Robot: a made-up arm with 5 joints.
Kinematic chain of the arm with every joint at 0, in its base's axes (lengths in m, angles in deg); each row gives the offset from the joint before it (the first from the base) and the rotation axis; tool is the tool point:
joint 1: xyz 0 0 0.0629 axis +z
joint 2: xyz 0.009 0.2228 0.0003 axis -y
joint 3: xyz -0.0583 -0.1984 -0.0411 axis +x
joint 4: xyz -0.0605 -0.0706 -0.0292 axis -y
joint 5: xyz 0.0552 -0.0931 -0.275 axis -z
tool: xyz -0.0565 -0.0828 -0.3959
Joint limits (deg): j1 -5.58..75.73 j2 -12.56..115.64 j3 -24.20..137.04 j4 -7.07..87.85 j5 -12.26..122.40
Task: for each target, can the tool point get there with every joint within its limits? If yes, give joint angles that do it. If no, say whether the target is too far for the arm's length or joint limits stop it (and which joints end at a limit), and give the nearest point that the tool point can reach.
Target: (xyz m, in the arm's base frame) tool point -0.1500 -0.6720 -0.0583
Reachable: no: joint limits stop it (at a limit: joint 2, joint 3, joint 4) | nearest point -0.1258 -0.5637 -0.4527 | short by 0.410 m
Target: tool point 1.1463 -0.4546 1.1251
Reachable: no: too far | nearest point 0.5828 -0.2010 0.4965 | short by 0.881 m
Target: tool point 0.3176 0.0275 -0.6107
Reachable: yes | joints 35.64 27.84 -8.61 3.71 108.87
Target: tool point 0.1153 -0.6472 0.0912
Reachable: no: joint limits stop it (at a limit: joint 1, joint 3, joint 5) | nearest point 0.4947 -0.5175 0.1518 | short by 0.406 m
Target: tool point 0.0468 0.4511 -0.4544
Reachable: yes | joints 50.01 8.35 33.77 39.19 94.76
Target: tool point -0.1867 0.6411 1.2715
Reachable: no: too far | nearest point -0.0966 0.3917 0.6443 | short by 0.681 m
